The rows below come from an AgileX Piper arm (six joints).
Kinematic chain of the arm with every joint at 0, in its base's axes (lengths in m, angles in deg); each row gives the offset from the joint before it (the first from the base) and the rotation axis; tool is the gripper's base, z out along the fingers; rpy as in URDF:
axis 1: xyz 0 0 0.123 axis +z
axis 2: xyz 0 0 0 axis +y
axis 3: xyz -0.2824 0 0.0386 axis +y
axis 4: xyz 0.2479 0 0.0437 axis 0.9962 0 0.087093
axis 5: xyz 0 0 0 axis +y
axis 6: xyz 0.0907 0 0.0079 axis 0.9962 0 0.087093
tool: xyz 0 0 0 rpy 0 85.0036 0
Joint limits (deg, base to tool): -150..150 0..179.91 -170..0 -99.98..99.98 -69.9..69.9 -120..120
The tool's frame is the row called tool.
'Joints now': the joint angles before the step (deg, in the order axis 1, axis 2, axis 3, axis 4, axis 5, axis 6). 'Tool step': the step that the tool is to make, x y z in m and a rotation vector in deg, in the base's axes. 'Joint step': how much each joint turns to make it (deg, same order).
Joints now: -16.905 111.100 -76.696 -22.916 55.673 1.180
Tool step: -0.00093 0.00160 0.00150 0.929 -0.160 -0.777
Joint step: 0.000 -0.310 -0.001 1.168 0.480 0.050
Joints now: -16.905 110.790 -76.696 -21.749 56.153 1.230
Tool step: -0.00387 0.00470 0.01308 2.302 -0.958 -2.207
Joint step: 0.000 -1.936 -0.466 3.226 2.293 0.000
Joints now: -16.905 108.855 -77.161 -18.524 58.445 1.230
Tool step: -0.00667 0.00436 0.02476 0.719 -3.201 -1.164
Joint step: 0.000 -3.877 -0.185 1.956 1.266 0.001
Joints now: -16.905 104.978 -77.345 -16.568 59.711 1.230
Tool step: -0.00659 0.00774 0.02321 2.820 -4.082 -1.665
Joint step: 0.000 -3.758 -0.272 4.252 0.961 -0.059
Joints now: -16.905 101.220 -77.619 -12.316 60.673 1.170
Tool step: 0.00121 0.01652 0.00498 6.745 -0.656 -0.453
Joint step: 1.023 -0.587 -0.768 7.340 2.500 -1.170
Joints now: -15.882 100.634 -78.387 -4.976 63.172 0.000
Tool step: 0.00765 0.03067 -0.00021 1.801 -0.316 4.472
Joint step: 4.704 0.000 0.000 1.976 0.092 -0.367
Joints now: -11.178 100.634 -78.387 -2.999 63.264 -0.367
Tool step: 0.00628 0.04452 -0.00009 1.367 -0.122 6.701
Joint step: 7.007 -0.001 0.000 1.458 0.058 -0.131
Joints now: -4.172 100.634 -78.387 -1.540 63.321 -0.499
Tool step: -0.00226 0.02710 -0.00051 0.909 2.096 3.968
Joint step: 4.226 0.000 -0.001 0.892 2.127 -0.047
